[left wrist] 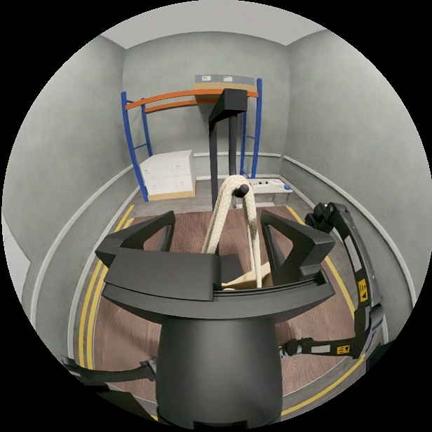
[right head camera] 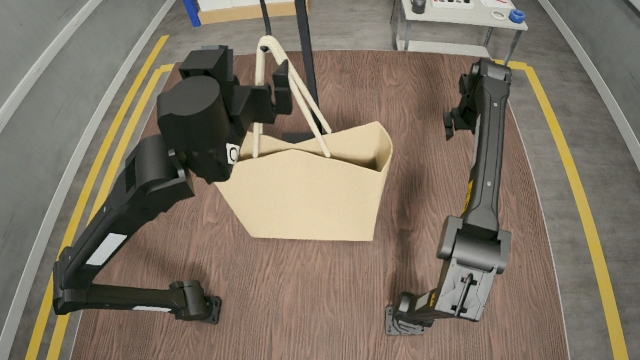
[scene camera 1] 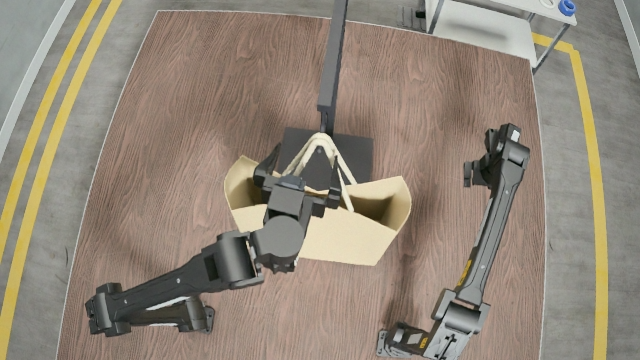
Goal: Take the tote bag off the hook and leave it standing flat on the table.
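A cream tote bag (right head camera: 315, 200) (scene camera 1: 345, 240) (left wrist: 250, 279) hangs open-topped below the hook (right head camera: 264, 48) (scene camera 1: 319, 149) (left wrist: 242, 191). Its rope handles (right head camera: 295, 82) (scene camera 1: 345, 172) (left wrist: 221, 217) are looped over the hook. My left gripper (right head camera: 256, 56) (scene camera 1: 305, 155) (left wrist: 217, 214) is open at the handles, below their top loop; in the left wrist view the ropes rise between its spread fingers, with neither finger closed on them. My left arm covers part of the bag. My right gripper (right head camera: 454, 102) (scene camera 1: 475, 157) is open, well to the right of the bag.
The black stand's post (right head camera: 306, 60) (left wrist: 214, 165) rises behind the bag, with its overhead arm (scene camera 1: 333, 60) reaching forward. Its dark base plate (scene camera 1: 360, 145) lies on the brown wood-grain table top (right head camera: 320, 300) (scene camera 1: 200, 75). A white side table (right head camera: 460, 17) stands beyond at the back right.
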